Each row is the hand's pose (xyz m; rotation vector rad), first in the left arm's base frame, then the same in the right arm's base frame.
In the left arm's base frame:
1: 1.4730 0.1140 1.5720 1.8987 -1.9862 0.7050
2: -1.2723 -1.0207 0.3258 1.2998 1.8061 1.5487
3: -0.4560 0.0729 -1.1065 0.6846 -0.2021 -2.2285
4: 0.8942 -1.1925 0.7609 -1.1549 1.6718 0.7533
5: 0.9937 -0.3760 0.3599 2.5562 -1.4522 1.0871
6: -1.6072 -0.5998 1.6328 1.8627 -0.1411 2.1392
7: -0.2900 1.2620 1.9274 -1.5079 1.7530 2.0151
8: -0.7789 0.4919 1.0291 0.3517 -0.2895 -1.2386
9: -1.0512 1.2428 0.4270 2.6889 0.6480 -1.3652
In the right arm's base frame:
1: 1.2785 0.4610 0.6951 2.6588 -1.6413 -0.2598
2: -1.2552 -1.1818 -0.4267 -1.2452 -1.5632 -1.8693
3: -1.5857 0.7032 -0.9282 0.5374 0.8189 -1.8973
4: 0.7965 -0.3704 -0.6377 -0.9651 1.2800 1.7529
5: 0.4470 0.4473 -0.4218 -2.4781 0.9312 -0.0486
6: -1.0320 -1.6910 0.8727 -2.1555 0.2809 -1.5735
7: -0.3489 0.1669 2.0432 1.3254 -0.6206 -2.6250
8: -0.9561 -0.1991 0.9771 0.6781 0.5162 -0.8792
9: -1.6901 0.4734 1.0745 -1.8774 -1.4972 1.3792

